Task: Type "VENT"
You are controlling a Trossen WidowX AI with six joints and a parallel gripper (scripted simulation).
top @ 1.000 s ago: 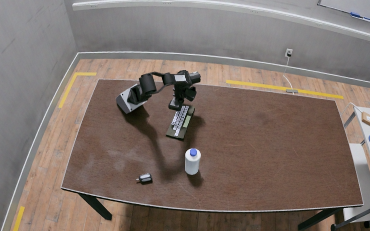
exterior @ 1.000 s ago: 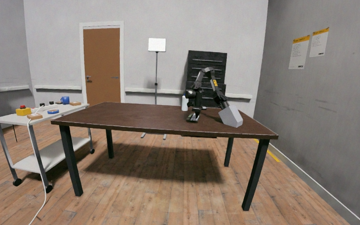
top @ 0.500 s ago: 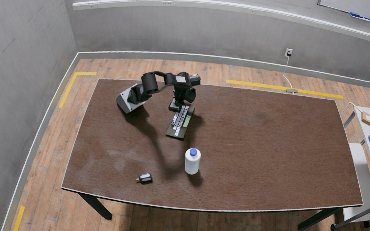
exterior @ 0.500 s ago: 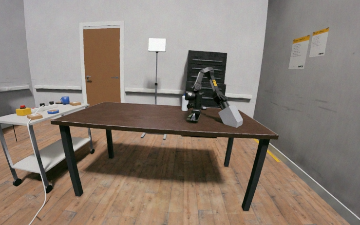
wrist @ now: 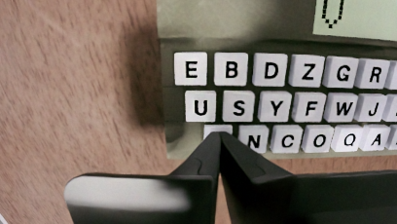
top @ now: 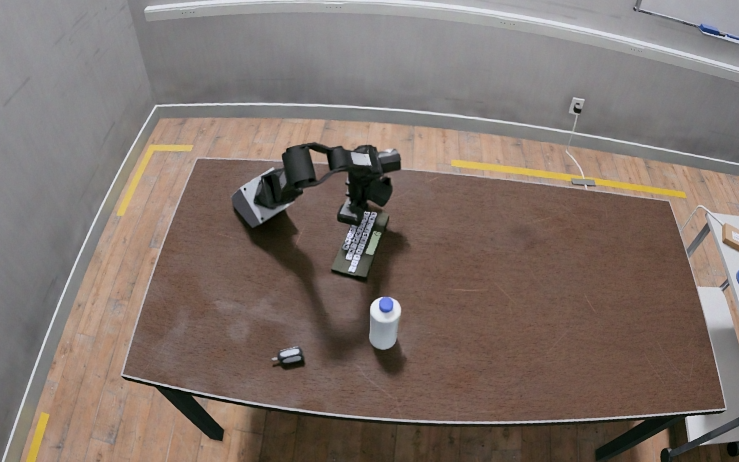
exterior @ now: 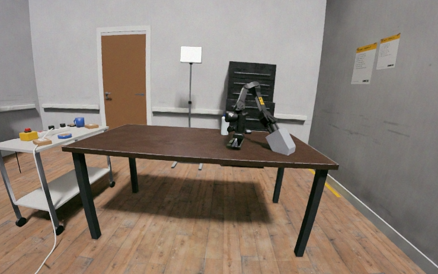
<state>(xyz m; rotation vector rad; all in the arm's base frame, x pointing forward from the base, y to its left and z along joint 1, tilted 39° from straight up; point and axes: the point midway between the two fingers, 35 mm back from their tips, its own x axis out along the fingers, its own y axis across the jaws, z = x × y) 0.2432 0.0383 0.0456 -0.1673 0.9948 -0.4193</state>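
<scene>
My hand is 2 cm past the left-arrow key, 18 cm to the left of it and 3 cm above it. From my hand the other things lie so: dark object (17 cm behind, 43 cm to the right, 3 cm below); white bottle (6 cm ahead, 36 cm to the right, 3 cm above).
</scene>
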